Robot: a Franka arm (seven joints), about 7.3 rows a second.
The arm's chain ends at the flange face. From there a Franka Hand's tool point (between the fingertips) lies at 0.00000 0.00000 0.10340 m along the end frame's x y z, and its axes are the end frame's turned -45 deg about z.
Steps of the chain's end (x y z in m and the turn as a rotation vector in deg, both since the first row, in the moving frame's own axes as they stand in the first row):
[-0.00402, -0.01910, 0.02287, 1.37, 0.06, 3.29]
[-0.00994, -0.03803, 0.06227, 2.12, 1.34, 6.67]
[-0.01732, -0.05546, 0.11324, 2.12, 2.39, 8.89]
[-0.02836, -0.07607, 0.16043, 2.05, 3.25, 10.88]
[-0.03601, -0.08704, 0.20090, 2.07, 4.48, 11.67]
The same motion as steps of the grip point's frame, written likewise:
[0.01253, -0.01797, 0.02284, 0.93, 1.01, 3.29]
[0.02432, -0.03466, 0.06217, 0.55, 2.45, 6.67]
[0.03267, -0.05067, 0.11308, -0.19, 3.19, 8.89]
[0.04031, -0.07168, 0.16020, -0.85, 3.75, 10.88]
[0.04406, -0.08311, 0.20052, -1.70, 4.63, 11.67]

